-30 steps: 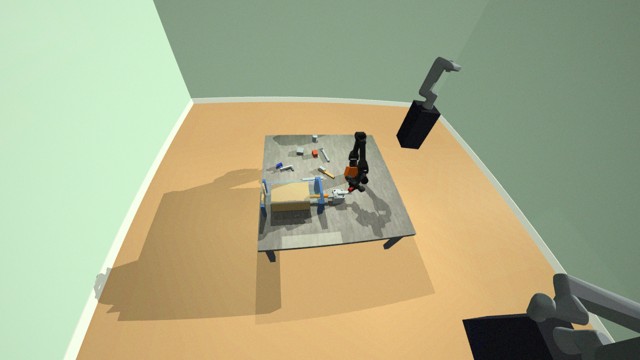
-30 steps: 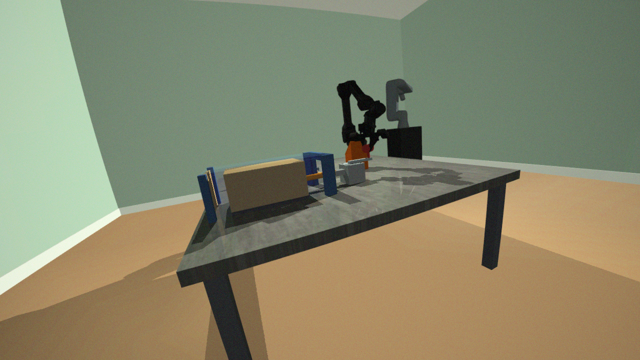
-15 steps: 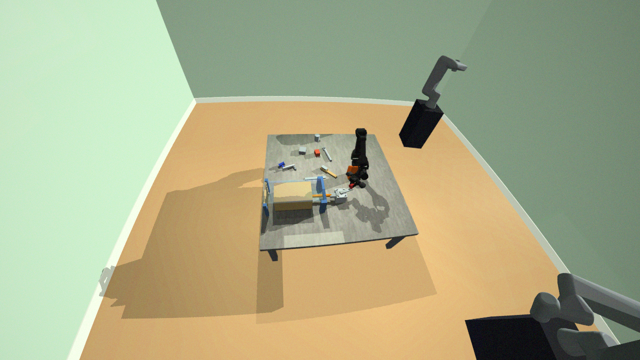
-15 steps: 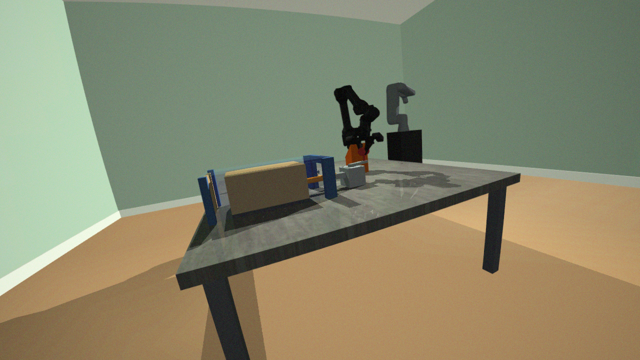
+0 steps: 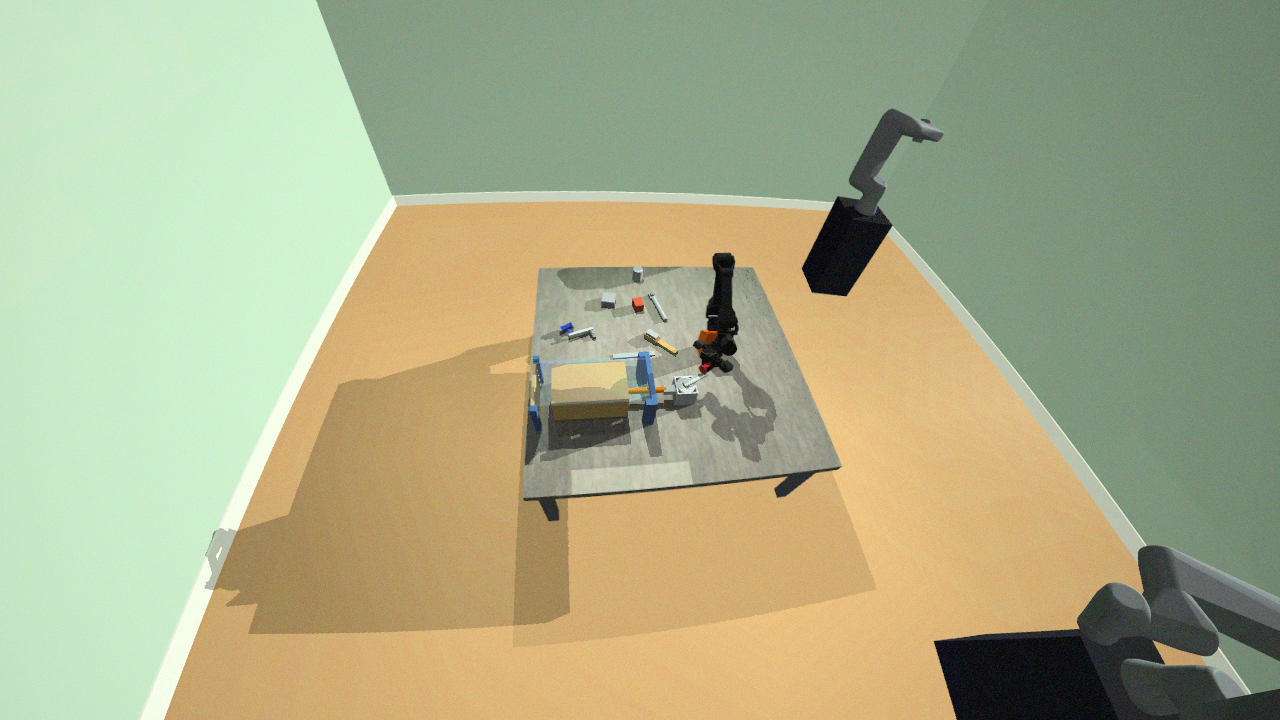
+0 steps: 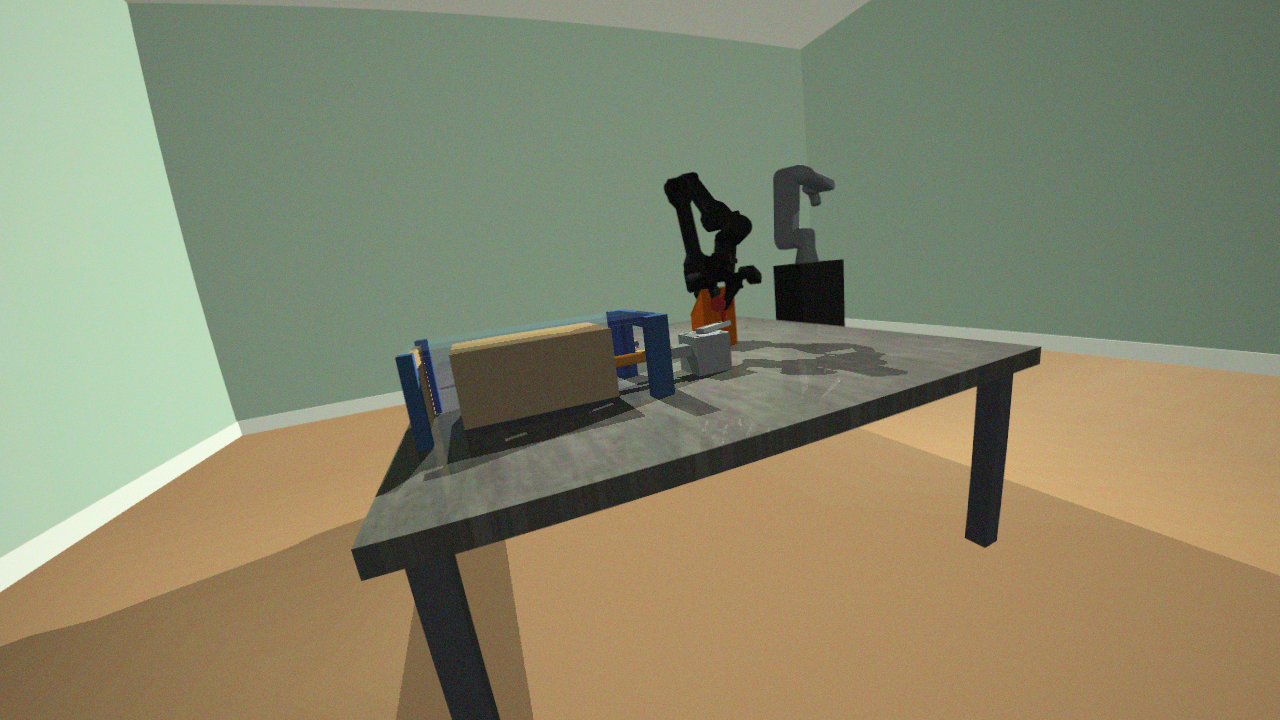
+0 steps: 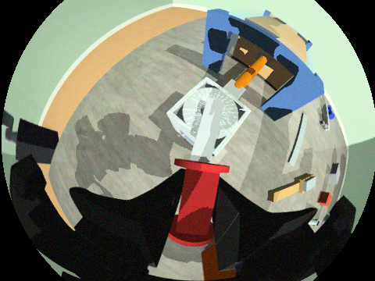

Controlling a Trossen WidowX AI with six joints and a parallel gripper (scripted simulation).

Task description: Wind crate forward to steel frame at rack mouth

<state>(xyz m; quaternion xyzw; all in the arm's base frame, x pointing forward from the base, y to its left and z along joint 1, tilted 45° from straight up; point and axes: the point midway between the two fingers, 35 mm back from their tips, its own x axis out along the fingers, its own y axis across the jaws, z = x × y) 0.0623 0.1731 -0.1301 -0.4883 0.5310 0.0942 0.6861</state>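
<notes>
My gripper tip is 6 cm short of the grey winch, 4 cm to the right of it and 10 cm above it. Round my gripper tip: tan-handled tool: 17 cm ahead, 25 cm to the right, 11 cm below; red knob: 1 cm behind, 1 cm to the right; grey bar: 29 cm ahead, 17 cm to the right, 13 cm below.
</notes>
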